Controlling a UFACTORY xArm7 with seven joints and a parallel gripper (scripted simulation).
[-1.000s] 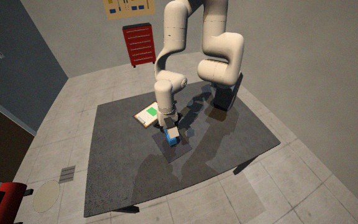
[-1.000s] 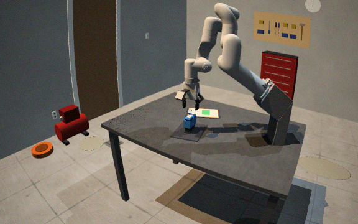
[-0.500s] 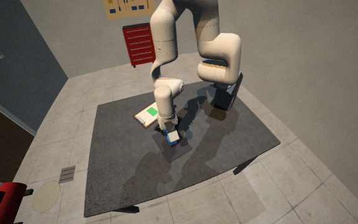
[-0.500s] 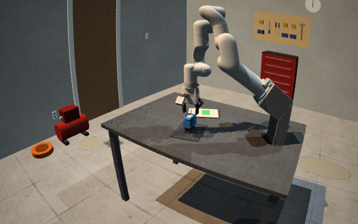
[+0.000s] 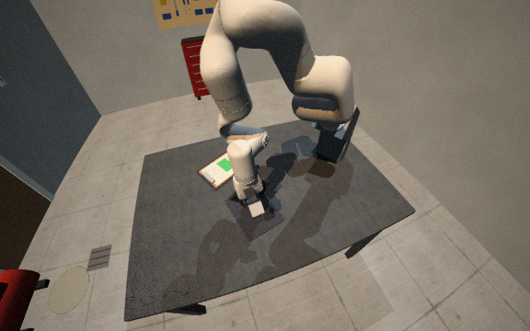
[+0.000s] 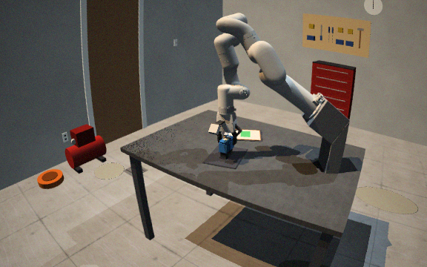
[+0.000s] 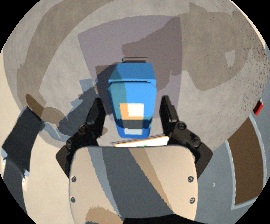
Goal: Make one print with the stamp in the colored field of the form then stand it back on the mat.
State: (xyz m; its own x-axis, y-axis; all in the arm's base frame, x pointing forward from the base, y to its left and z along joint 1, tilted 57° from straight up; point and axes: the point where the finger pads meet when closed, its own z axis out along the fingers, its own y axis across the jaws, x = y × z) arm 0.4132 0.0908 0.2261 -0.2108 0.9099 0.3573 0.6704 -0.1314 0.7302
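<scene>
The blue stamp is 40 mm below my hand. From my hand the other things lie so: mat (90 mm below); form (150 mm ahead, 270 mm to the right, 80 mm below).
</scene>
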